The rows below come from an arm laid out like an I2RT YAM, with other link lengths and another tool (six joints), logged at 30 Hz.
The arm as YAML. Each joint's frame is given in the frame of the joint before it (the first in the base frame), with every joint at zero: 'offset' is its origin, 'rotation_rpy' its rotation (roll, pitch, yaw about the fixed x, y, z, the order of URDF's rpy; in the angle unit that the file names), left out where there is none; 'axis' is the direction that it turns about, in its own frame. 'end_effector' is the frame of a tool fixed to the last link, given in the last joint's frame.
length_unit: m
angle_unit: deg
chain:
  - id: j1
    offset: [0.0, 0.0, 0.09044]
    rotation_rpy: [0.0, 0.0, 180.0]
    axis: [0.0, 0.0, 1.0]
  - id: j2
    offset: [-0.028, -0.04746, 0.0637]
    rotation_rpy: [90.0, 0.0, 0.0]
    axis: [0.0, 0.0, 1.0]
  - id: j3
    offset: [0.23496, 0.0, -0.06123]
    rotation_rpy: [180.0, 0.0, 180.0]
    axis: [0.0, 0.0, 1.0]
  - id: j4
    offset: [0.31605, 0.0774, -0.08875]
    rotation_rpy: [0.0, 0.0, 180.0]
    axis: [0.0, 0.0, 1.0]
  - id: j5
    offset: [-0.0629, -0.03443, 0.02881]
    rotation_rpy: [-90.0, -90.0, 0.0]
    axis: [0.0, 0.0, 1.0]
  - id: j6
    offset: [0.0, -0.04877, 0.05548]
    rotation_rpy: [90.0, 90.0, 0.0]
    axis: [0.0, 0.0, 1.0]
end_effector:
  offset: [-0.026, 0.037, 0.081]
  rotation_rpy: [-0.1, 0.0, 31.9]
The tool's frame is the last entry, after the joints.
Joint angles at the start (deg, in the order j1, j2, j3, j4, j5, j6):
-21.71 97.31 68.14 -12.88 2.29 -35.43
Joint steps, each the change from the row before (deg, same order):
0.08 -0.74 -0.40 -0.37 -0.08 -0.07
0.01 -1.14 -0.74 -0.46 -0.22 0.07
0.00 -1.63 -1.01 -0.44 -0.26 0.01
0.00 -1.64 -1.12 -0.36 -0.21 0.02
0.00 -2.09 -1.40 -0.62 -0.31 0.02
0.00 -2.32 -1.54 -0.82 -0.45 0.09
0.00 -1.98 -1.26 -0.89 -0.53 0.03
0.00 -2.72 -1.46 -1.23 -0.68 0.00
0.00 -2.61 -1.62 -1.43 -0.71 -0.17
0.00 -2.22 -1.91 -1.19 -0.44 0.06
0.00 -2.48 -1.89 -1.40 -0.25 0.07
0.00 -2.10 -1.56 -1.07 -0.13 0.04
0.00 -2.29 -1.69 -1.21 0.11 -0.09
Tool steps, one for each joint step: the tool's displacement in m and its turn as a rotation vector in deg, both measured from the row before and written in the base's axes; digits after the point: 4 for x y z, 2 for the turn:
-0.0020 0.0017 0.0022 0.01 0.03 0.19
-0.0036 0.0021 0.0024 0.21 -0.02 0.13
-0.0046 0.0024 0.0042 0.10 -0.23 0.19
-0.0049 0.0025 0.0034 0.09 -0.21 0.14
-0.0065 0.0033 0.0040 0.18 -0.15 0.22
-0.0075 0.0040 0.0038 0.36 -0.10 0.28
-0.0064 0.0038 0.0029 0.41 0.02 0.37
-0.0081 0.0049 0.0057 0.41 -0.20 0.51
-0.0090 0.0053 0.0028 0.49 0.28 0.64
-0.0096 0.0049 -0.0022 0.64 0.69 0.28
-0.0104 0.0047 -0.0009 0.51 0.67 0.13
-0.0085 0.0037 -0.0005 0.31 0.45 0.07
-0.0095 0.0035 -0.0006 0.09 0.62 -0.01

